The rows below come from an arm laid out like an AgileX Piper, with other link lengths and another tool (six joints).
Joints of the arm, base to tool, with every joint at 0 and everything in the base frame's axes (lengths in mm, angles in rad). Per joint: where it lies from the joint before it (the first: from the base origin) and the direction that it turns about. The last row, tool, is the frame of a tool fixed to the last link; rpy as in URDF.
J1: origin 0 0 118.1 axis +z
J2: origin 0 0 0 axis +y
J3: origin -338.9 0 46.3 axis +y
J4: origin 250.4 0 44.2 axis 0.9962 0 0.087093
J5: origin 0 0 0 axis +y
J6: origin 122.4 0 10.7 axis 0.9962 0 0.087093
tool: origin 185.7 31 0.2 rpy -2.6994 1.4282 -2.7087
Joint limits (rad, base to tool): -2.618..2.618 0..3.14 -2.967..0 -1.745..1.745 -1.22..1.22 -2.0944..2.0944
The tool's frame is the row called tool.
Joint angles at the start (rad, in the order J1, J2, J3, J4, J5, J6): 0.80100, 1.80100, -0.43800, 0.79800, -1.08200, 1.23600
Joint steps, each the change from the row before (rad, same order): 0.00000, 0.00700, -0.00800, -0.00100, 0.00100, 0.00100; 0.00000, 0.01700, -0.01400, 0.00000, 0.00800, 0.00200; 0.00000, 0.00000, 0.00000, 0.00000, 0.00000, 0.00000; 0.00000, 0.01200, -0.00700, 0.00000, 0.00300, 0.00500; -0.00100, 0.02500, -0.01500, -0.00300, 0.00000, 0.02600
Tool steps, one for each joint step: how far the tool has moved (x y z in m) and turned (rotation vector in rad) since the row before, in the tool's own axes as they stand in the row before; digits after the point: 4 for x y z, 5 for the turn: 0.0015, 0.0001, 0.0024, -0.00044, 0.00124, 0.00109; 0.0031, -0.0038, 0.0051, 0.00946, 0.00294, 0.00219; 0.0000, 0.0000, 0.0000, 0.00000, 0.00000, 0.00000; 0.0015, -0.0031, 0.0031, 0.00610, 0.00089, 0.00325; 0.0023, -0.0042, 0.0062, 0.00281, 0.00088, 0.01965
